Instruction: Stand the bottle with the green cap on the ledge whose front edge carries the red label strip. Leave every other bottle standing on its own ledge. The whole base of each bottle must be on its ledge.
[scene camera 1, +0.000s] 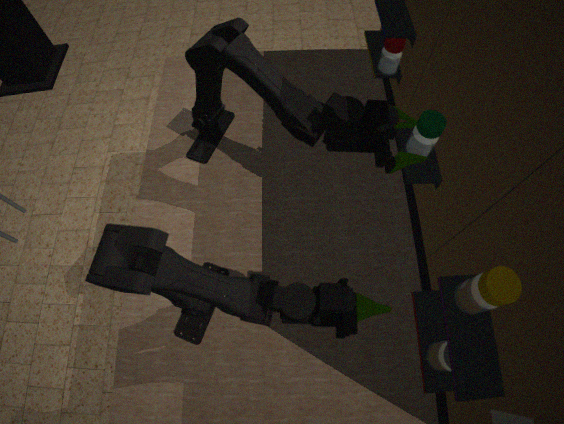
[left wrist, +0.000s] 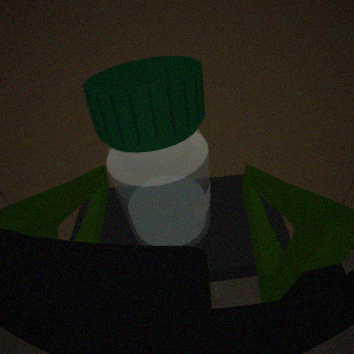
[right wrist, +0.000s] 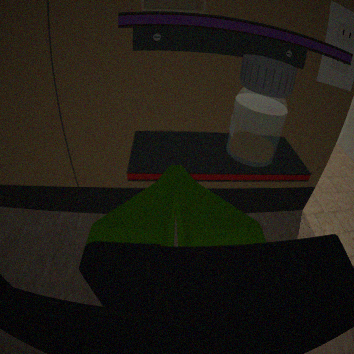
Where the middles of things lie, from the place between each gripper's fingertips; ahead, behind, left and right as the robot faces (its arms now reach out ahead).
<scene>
Now: the green-capped bottle (scene camera 1: 431, 124) 10 mm to the left of my left hand and 10 mm above it. From my left hand the other things lie so: yellow-capped bottle (scene camera 1: 499, 286) (330 mm to the right, 80 mm above, 10 mm ahead); then purple-edged ledge (scene camera 1: 476, 363) (390 mm to the right, 20 mm above); then red-capped bottle (scene camera 1: 391, 53) (340 mm to the left, 60 mm below, 10 mm ahead).
I see the red-strip ledge (scene camera 1: 431, 327) 11 cm ahead of my right hand, 6 cm to the right of it and 6 cm below it. Round my right hand: grey-capped bottle (right wrist: 259, 111): 10 cm ahead, 9 cm to the right; yellow-capped bottle: 11 cm ahead, 14 cm above; purple-edged ledge: 11 cm ahead, 6 cm to the right, 8 cm above.
</scene>
